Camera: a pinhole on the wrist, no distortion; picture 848 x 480 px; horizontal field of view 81.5 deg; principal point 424.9 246.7 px. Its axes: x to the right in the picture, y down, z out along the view. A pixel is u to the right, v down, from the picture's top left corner.
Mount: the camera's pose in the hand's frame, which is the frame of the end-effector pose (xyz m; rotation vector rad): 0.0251 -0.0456 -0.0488 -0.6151 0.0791 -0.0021
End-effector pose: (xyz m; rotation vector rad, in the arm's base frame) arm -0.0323 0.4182 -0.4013 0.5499 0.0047 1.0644
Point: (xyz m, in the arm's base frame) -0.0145 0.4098 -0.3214
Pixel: 376 169
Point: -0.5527 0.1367 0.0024
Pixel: 48 442
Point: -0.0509 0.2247 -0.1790
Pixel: 156 65
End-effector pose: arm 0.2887 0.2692 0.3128 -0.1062 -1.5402 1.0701
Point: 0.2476 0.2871 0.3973
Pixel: 742 52
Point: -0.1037 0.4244 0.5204
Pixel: 821 203
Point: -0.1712 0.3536 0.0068
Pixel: 338 441
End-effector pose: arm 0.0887 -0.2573 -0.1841 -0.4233 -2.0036 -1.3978
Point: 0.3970 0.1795 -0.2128
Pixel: 68 355
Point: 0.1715 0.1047 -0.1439
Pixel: 278 265
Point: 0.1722 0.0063 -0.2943
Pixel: 66 133
